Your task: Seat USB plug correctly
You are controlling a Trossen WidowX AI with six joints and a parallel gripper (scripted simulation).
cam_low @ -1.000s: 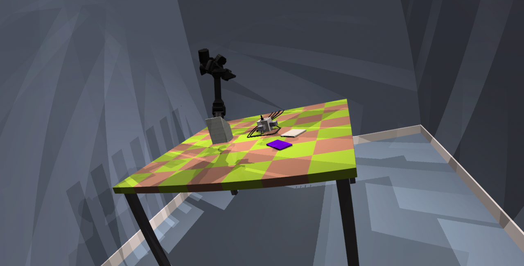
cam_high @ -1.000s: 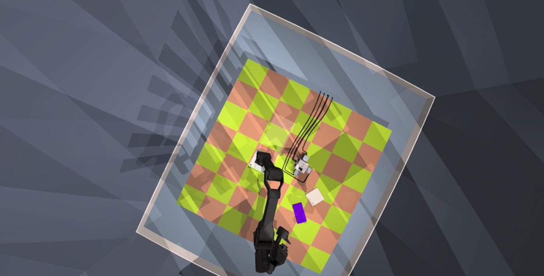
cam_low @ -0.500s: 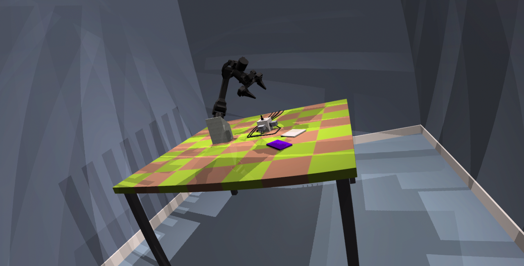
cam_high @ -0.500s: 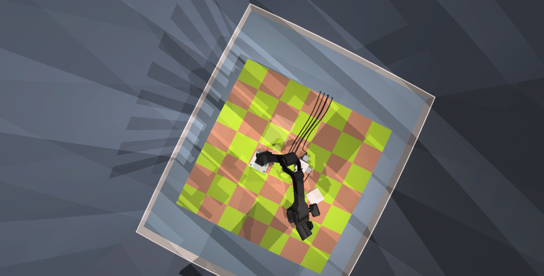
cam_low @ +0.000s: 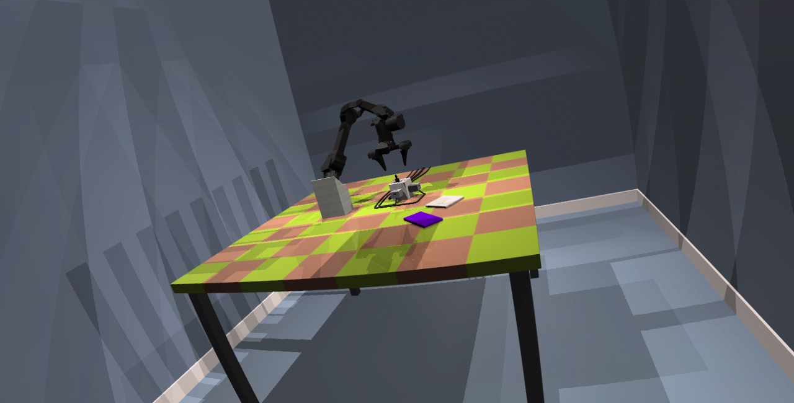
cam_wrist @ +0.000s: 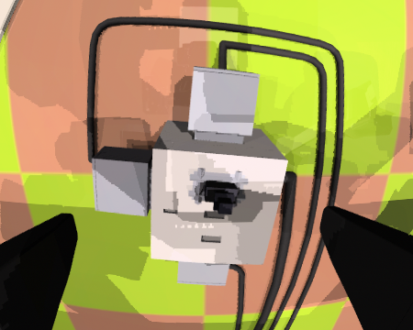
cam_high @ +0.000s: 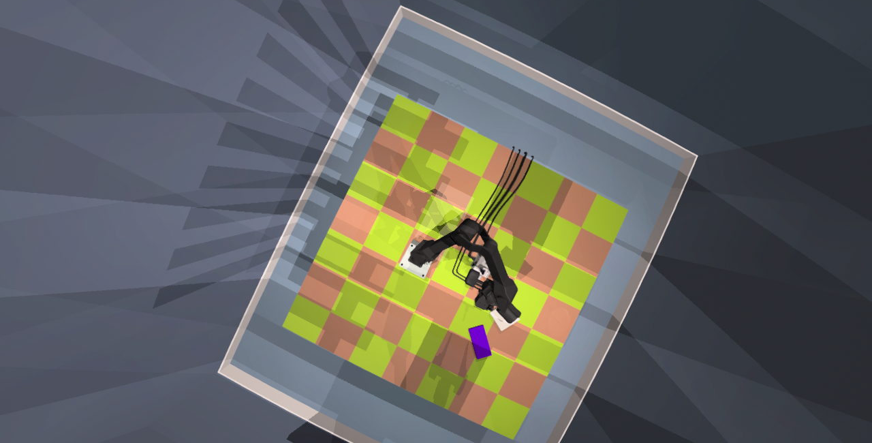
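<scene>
My gripper tip is 10 mm past the black USB plug, 10 mm to the right of it and 50 mm above it. Also, from my gripper tip: white flat plate (220 mm ahead, 140 mm to the right, 140 mm below); then purple flat block (170 mm ahead, 310 mm to the right, 140 mm below).
</scene>
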